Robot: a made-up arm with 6 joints. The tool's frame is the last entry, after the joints. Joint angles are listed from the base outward. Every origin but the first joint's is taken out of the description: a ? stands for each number. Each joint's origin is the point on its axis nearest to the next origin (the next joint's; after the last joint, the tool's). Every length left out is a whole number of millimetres.
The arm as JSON. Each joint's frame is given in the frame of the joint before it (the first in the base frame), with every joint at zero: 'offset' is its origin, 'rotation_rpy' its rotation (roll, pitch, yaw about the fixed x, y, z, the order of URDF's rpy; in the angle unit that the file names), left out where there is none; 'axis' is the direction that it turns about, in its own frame. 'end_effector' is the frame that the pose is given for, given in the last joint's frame.
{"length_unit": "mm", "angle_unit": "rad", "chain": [
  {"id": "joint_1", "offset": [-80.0, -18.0, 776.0], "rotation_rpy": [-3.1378, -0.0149, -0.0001], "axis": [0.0, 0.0, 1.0]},
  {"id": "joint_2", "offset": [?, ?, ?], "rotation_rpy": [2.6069, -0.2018, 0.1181], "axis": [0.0, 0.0, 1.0]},
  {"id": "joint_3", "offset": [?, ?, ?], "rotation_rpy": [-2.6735, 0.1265, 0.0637], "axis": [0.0, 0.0, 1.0]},
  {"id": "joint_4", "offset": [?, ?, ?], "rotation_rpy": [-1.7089, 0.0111, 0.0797], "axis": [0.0, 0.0, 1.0]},
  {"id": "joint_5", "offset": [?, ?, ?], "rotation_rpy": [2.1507, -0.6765, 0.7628], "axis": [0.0, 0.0, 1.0]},
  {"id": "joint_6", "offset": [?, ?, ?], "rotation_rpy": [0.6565, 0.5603, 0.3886], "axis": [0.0, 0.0, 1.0]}
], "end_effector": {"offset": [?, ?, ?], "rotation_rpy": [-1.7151, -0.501, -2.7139]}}
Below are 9 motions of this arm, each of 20 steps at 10 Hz.
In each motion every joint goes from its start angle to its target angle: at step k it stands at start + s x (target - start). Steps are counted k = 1, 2, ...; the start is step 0. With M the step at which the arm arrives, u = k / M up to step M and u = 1 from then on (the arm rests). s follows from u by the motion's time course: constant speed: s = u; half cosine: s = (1 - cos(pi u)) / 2; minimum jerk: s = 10 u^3 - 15 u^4 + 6 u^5.
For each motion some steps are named. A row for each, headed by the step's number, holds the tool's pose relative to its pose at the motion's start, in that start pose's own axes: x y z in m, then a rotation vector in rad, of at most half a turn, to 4 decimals.
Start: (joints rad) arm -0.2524 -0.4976 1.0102 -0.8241 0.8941 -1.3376
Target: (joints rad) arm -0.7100 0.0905 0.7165 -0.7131 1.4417 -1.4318
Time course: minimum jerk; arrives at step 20
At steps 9, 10, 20:
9: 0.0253 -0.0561 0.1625 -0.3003 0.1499 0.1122
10: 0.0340 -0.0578 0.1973 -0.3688 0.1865 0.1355
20: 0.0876 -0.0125 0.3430 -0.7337 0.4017 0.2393

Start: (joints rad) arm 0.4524 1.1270 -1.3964 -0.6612 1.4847 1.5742
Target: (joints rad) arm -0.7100 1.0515 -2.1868 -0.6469 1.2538 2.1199
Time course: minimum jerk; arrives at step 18
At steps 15, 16, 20:
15: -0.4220 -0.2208 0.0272 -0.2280 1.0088 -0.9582
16: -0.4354 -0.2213 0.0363 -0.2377 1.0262 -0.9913
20: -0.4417 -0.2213 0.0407 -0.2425 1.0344 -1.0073

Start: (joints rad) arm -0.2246 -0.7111 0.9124 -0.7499 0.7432 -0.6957
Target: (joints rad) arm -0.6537 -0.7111 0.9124 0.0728 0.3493 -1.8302
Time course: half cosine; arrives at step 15
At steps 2, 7, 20:
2: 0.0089 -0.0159 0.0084 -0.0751 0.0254 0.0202
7: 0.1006 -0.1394 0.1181 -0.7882 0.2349 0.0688
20: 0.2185 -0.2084 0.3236 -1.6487 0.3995 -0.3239

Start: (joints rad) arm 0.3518 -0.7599 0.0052 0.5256 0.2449 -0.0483
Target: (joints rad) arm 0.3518 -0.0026 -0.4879 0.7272 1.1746 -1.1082
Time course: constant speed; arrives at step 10
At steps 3, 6, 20:
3: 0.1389 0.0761 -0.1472 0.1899 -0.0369 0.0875
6: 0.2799 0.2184 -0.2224 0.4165 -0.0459 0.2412
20: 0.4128 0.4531 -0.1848 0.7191 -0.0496 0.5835

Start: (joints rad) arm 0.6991 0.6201 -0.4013 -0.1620 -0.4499 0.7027
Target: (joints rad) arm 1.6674 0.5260 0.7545 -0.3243 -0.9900 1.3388
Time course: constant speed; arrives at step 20
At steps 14, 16, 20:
14: -0.1126 0.5928 0.1086 -0.3497 -0.3242 -1.1416
16: -0.0622 0.6678 0.0888 -0.3993 -0.4067 -1.3026
20: 0.0768 0.7748 0.0389 -0.5059 -0.5996 -1.6168

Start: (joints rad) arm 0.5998 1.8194 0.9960 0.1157 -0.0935 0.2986
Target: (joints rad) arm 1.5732 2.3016 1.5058 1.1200 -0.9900 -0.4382
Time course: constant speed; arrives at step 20
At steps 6, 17, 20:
6: -0.0470 -0.0133 0.1046 -0.4619 0.2680 0.0166
17: -0.0964 0.0996 0.3132 -1.1662 1.1296 -0.1171
20: -0.0839 0.1494 0.3567 -1.2935 1.4389 -0.1518

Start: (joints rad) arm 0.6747 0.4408 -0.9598 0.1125 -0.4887 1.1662
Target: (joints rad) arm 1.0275 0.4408 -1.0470 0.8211 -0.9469 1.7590
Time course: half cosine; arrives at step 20
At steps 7, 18, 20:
7: 0.0498 0.0199 0.0730 -0.1020 -0.0110 0.1749
18: 0.1795 0.1784 0.1911 -0.3068 0.1506 0.5523
20: 0.1836 0.1857 0.1923 -0.3128 0.1605 0.5624

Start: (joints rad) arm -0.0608 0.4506 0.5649 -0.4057 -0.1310 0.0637
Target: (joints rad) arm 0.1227 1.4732 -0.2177 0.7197 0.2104 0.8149
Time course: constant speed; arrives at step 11
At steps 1, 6, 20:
1: 0.0725 -0.0434 0.0081 -0.0277 -0.0983 0.1175
6: 0.4806 -0.0823 0.0141 0.1121 -0.7247 0.7537
20: 0.7994 0.1481 0.0143 0.7576 -1.4274 1.3251

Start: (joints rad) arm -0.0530 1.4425 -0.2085 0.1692 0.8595 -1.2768
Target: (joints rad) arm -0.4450 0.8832 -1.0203 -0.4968 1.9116 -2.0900
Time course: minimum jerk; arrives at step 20
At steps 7, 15, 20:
7: 0.0299 0.0831 0.0294 0.1271 0.1638 0.2263
15: 0.0025 0.2770 0.1790 0.3246 0.7869 0.9053
20: -0.0058 0.3002 0.2087 0.3437 0.9001 1.0047

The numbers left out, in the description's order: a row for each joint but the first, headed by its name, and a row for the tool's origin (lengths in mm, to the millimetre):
joint_2: -157.0 -165.0 0.0
joint_3: 3.0 -18.0 0.0
joint_4: 172.0 201.0 0.0
joint_5: 83.0 51.0 0.0
joint_6: 165.0 204.0 0.0
tool: -4.0 5.0 0.0

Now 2 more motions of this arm.
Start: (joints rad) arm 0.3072 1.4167 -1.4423 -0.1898 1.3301 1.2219
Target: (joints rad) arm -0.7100 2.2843 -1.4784 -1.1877 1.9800 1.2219
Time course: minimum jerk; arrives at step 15
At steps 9, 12, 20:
9: -0.3398 0.0777 -0.1093 -0.6061 0.7298 -1.3728
12: -0.4053 0.1462 -0.1456 -0.9082 1.2104 -1.6021
20: -0.4185 0.1623 -0.1542 -0.9689 1.3331 -1.6207

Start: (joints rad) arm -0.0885 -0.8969 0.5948 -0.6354 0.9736 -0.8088
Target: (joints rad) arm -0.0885 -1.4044 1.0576 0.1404 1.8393 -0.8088
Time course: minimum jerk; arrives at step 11
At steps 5, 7, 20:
5: 0.0179 0.0866 -0.0653 0.3297 -0.5054 -0.3836
7: 0.0513 0.1335 -0.0711 0.5471 -0.9240 -0.6468
20: 0.0692 0.1535 -0.0556 0.6727 -1.2613 -0.8269

